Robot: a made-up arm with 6 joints.
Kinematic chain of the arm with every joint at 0, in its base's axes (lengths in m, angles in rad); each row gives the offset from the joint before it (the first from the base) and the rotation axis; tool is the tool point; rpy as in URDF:
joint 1: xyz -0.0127 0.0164 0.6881 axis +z
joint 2: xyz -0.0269 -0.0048 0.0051 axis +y
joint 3: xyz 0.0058 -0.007 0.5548 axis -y
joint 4: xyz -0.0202 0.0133 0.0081 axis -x
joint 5: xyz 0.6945 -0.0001 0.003 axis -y
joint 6: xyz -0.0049 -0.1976 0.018 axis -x
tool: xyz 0.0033 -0.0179 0.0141 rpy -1.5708 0 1.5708
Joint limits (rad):
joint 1: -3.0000..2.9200
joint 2: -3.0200..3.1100
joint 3: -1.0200..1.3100
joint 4: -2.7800..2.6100
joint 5: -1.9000..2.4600
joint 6: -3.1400..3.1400
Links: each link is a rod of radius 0.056 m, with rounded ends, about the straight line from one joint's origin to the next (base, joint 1, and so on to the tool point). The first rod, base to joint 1, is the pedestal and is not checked.
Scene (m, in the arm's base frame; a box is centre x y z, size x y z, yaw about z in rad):
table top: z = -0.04
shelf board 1: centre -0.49 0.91 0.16 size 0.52 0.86 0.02 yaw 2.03
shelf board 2: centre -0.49 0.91 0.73 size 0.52 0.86 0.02 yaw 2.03
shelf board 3: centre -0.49 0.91 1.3 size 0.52 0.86 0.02 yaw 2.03
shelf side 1: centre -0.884 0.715 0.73 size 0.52 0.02 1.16 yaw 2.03
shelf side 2: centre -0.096 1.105 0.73 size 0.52 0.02 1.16 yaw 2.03
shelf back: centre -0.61 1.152 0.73 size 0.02 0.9 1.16 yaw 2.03
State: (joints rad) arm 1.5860 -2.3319 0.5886 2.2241 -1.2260 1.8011
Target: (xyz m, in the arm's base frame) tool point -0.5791 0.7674 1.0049
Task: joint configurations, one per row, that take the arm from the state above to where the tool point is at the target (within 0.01 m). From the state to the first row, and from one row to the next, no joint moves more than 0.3 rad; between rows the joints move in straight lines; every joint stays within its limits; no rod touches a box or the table.
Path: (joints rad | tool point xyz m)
1: 1.3194 -2.3319 0.4328 2.2723 -1.2130 1.8018 | -0.4211 -1.0525 0.4480
2: 1.0529 -2.3319 0.2770 2.3206 -1.2000 1.8025 | -0.6774 -0.8757 0.5612
3: 0.7863 -2.3319 0.1212 2.3688 -1.1870 1.8032 | -0.8572 -0.6289 0.6677
4: 0.5198 -2.3319 -0.0347 2.4170 -1.1740 1.8039 | -0.9412 -0.3452 0.7644
5: 0.2532 -2.3320 -0.1905 2.4653 -1.1610 1.8046 | -0.9248 -0.0620 0.8485
6: -0.0133 -2.3320 -0.3463 2.5135 -1.1480 1.8053 | -0.8175 0.1845 0.9179
7: -0.2799 -2.3320 -0.5021 2.5618 -1.1350 1.8060 | -0.6418 0.3656 0.9705
8: -0.5464 -2.3320 -0.6579 2.6100 -1.1220 1.8067 | -0.4289 0.4636 1.0049
9: -0.6146 -2.2481 -0.4445 2.5962 -1.1336 1.7964 | -0.4967 0.5596 1.0141
10: -0.6828 -2.1642 -0.2311 2.5825 -1.1452 1.7860 | -0.5472 0.6621 1.0140
11: -0.7510 -2.0803 -0.0177 2.5687 -1.1567 1.7757 | -0.5791 0.7674 1.0049

